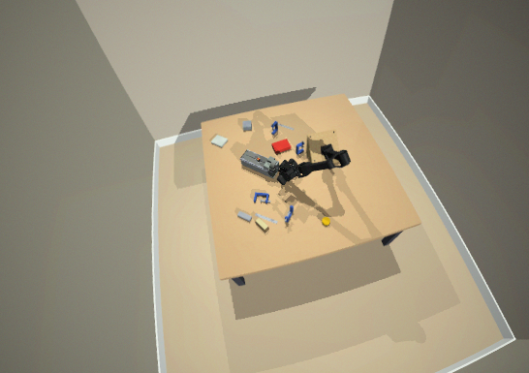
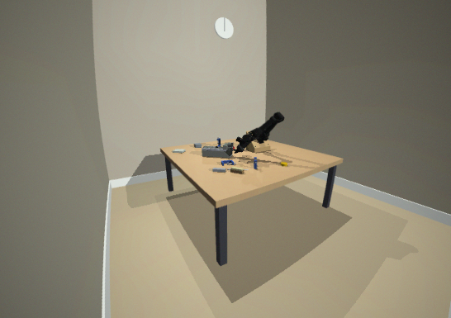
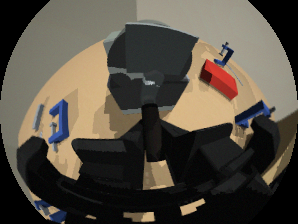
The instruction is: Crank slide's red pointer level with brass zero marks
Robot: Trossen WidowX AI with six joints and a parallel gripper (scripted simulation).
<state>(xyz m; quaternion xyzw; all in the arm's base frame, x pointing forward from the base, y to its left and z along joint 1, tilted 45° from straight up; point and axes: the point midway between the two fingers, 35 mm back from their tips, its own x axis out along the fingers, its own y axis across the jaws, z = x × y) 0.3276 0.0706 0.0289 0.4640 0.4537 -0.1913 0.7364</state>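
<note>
My gripper tip is 3 cm below the dark crank handle, 1 cm to the right of it and 1 cm past it. Also, from my gripper tip: red pointer: 12 cm to the right, 12 cm ahead, 5 cm above; tan block: 32 cm to the left, 20 cm ahead, 2 cm below; yellow disc: 41 cm to the left, 19 cm behind, 3 cm below.
</note>
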